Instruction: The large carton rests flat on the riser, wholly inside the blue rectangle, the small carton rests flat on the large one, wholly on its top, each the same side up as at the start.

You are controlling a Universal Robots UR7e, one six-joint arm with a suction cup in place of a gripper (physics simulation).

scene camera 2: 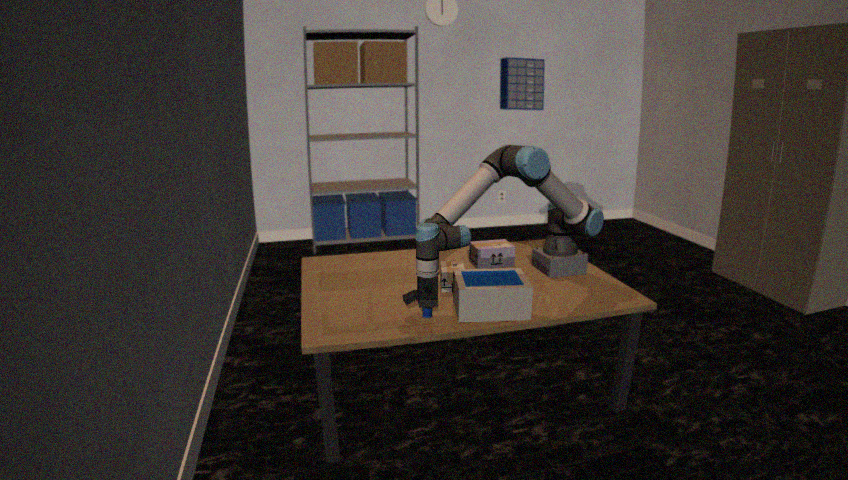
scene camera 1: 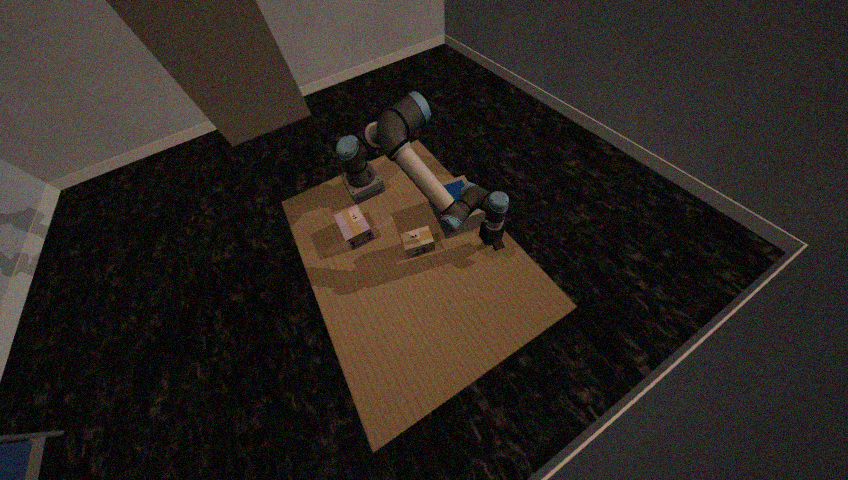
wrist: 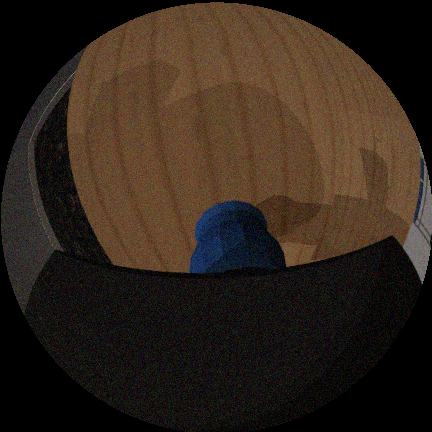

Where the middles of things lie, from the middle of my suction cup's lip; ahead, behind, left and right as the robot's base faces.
Labels:
The small carton [scene camera 1: 419, 241] lies 13 cm behind my suction cup, 31 cm to the right of it and 1 cm above it. From my suction cup the other things lie so: large carton [scene camera 2: 485, 254]: 35 cm behind, 56 cm to the right, 2 cm above.

